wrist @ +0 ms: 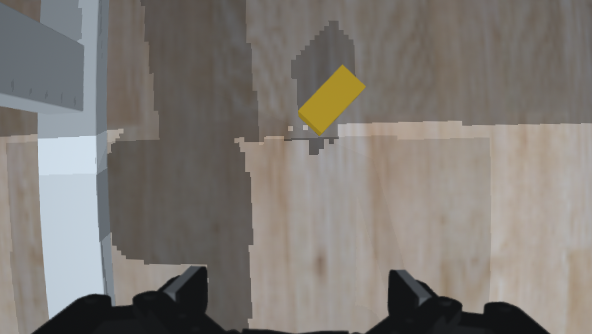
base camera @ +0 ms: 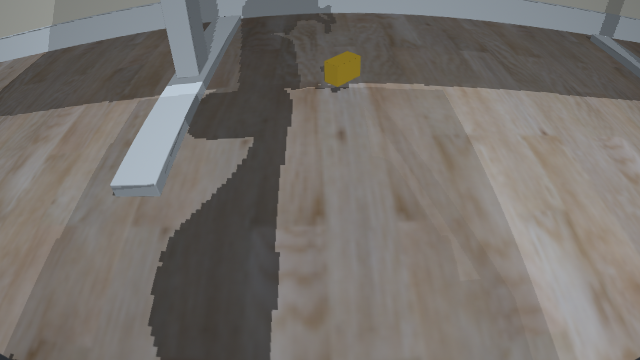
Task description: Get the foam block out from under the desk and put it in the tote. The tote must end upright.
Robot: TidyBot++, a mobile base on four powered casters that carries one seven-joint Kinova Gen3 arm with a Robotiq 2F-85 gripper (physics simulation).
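Places are measured from the arm's base along level axes (x ahead, y left, z up), in metres.
Pixels of known places: gripper, fingertip midpoint: (wrist: pixel 297 289).
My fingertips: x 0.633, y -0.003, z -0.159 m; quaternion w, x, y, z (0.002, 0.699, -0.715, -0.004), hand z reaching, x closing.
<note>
Ahead of a thing's pixels: the offset from my fingertips to its top centre. "spot": to the spot under its first point.
The yellow foam block @(dx +0.124, dy -0.034, dz -0.192 m) (base camera: pixel 342 69) (wrist: pixel 332 100) lies on the wooden floor at the edge of the desk's shadow. In the wrist view it lies diagonally, above the middle of the picture. My gripper (wrist: pixel 297 289) is open, with its two fingertips wide apart at the bottom of the wrist view and no object between them. The block is ahead of the fingers, apart from them. The gripper itself does not show in the base view. The tote does not show in either view.
A pale grey desk leg @(spot: dx +0.118, dy +0.271, dz -0.129 m) (base camera: pixel 182 40) (wrist: pixel 40 65) rises from a long foot (base camera: pixel 150 145) (wrist: pixel 70 215) left of the block. Another desk foot (base camera: pixel 622 52) shows at the far right of the base view. A pale baseboard (base camera: pixel 425 11) runs along the wall behind.
</note>
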